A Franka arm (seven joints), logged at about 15 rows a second.
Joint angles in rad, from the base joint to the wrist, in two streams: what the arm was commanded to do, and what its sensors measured. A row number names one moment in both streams.
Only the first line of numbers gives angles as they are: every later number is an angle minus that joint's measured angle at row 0.
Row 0, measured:
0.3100, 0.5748, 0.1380, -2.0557, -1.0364, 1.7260, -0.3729
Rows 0 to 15, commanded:
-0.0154, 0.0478, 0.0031, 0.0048, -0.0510, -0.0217, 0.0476
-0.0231, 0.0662, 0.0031, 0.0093, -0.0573, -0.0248, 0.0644
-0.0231, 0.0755, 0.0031, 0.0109, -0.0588, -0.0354, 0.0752
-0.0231, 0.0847, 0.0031, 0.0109, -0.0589, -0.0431, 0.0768
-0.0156, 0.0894, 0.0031, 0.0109, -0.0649, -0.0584, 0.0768
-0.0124, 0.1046, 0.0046, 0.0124, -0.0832, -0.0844, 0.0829
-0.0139, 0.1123, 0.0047, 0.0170, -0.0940, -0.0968, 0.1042
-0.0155, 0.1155, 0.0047, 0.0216, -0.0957, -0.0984, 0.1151
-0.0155, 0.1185, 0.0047, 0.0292, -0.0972, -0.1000, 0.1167
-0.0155, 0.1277, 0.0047, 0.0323, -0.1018, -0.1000, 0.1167
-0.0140, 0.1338, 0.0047, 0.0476, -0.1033, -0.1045, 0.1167
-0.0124, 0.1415, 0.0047, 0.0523, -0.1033, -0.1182, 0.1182
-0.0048, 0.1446, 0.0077, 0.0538, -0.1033, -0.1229, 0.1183
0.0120, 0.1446, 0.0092, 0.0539, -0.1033, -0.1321, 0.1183
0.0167, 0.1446, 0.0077, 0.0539, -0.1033, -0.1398, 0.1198
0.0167, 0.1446, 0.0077, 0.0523, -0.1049, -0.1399, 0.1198
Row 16, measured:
0.0058, 0.1329, 0.0014, 0.0416, -0.0857, -0.1106, 0.1052
